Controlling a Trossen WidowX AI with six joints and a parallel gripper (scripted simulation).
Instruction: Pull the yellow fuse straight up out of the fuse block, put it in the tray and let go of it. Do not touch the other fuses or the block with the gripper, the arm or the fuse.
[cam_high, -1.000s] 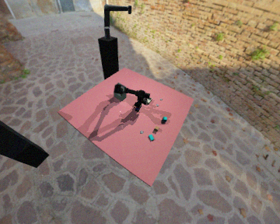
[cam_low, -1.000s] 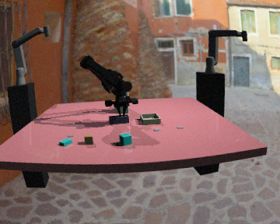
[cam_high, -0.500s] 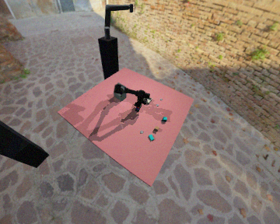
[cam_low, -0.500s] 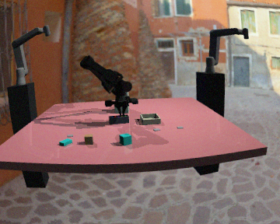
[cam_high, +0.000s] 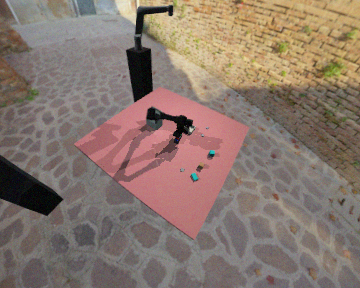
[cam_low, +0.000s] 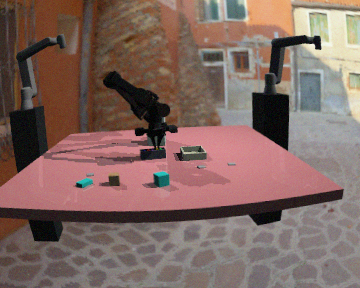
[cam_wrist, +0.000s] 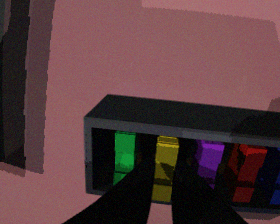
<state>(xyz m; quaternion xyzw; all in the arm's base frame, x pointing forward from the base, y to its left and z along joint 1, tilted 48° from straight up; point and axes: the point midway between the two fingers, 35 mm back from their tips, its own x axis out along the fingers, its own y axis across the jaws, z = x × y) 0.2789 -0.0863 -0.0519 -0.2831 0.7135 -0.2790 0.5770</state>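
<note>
Right now the purple fuse is 20 mm to the right of my gripper tip and 10 mm below it. From my gripper tip the other things lie so: yellow fuse 10 mm below; blue fuse 60 mm to the right, 10 mm below; red fuse 40 mm to the right, 10 mm below.
</note>
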